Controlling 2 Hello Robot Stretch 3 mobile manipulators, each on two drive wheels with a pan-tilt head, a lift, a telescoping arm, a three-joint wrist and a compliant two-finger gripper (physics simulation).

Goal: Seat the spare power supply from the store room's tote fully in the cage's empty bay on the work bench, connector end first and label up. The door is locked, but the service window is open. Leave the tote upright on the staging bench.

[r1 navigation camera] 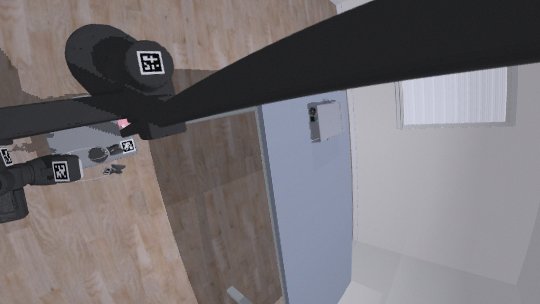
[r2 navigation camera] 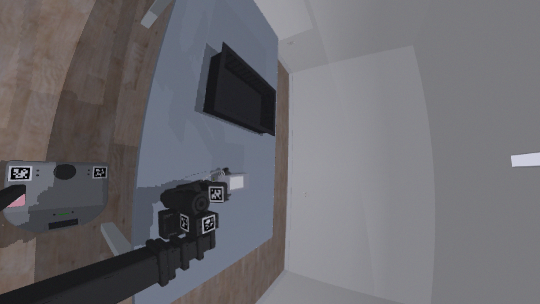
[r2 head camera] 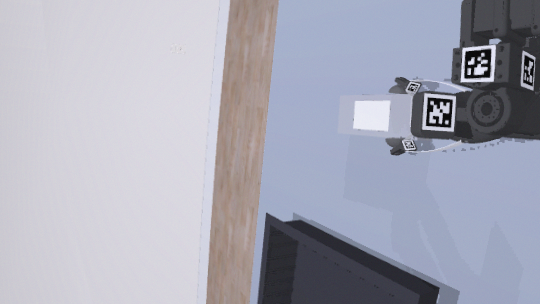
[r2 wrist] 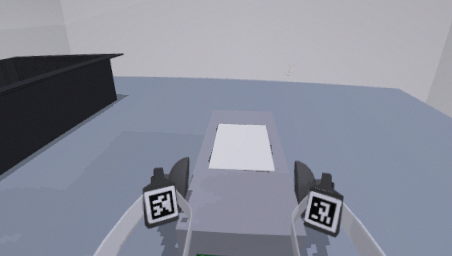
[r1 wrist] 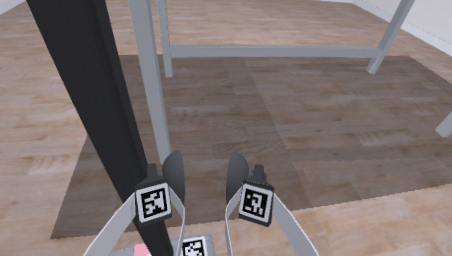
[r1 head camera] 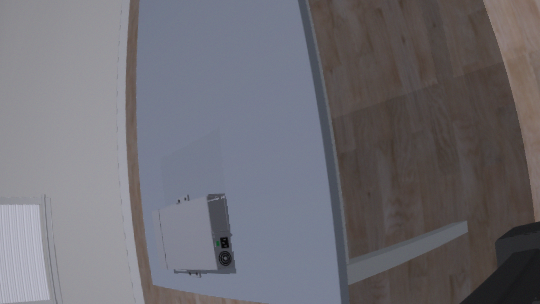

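Note:
In r2's views, the grey power supply (r2 head camera: 345,115) (r2 navigation camera: 236,182) (r2 wrist: 240,200) has its white label up. r2's gripper (r2 head camera: 397,116) (r2 navigation camera: 226,184) (r2 wrist: 242,175) is shut on its sides and holds it above the staging bench (r2 head camera: 310,165) (r2 navigation camera: 165,125) (r2 wrist: 350,125); a green connector edge shows at the end nearest the wrist. The black tote (r2 head camera: 350,260) (r2 navigation camera: 235,95) (r2 wrist: 60,110) stands upright beside it. The silver cage (r1 head camera: 185,235) (r1 navigation camera: 327,122) sits on the work bench (r1 head camera: 240,75) (r1 navigation camera: 310,200); its dark bay is beside a fan unit. r1's gripper (r1 navigation camera: 118,159) (r1 wrist: 206,172) is open, away from the bench top.
Grey bench legs and a crossbar (r1 wrist: 275,51) stand ahead of r1's wrist. A black mast (r1 navigation camera: 350,50) crosses r1's navigation view. A framed, ribbed pale panel (r1 head camera: 25,250) (r1 navigation camera: 455,97) is on the wall. A robot base (r2 navigation camera: 57,195) stands beside the staging bench. Walls stand behind both benches.

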